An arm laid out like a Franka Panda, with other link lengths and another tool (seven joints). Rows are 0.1 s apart.
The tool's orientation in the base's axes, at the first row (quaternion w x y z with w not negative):
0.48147 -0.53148 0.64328 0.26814
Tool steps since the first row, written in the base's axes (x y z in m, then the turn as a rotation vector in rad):
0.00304 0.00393 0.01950 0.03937 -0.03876 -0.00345
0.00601 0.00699 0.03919 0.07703 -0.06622 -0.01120
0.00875 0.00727 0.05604 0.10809 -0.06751 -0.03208
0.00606 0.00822 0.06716 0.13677 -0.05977 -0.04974
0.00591 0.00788 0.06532 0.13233 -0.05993 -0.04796
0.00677 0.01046 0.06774 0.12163 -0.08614 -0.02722
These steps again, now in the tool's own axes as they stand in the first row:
-0.01922 -0.00497 -0.00327 0.02074 -0.04780 -0.01869
-0.03825 -0.01016 -0.00739 0.04051 -0.08998 -0.02658
-0.05353 -0.01547 -0.01284 0.06084 -0.11613 -0.00910
-0.06407 -0.01452 -0.01730 0.07433 -0.13795 0.01406
-0.06226 -0.01417 -0.01691 0.07266 -0.13411 0.01174
-0.06553 -0.01463 -0.01537 0.06475 -0.13512 -0.02244

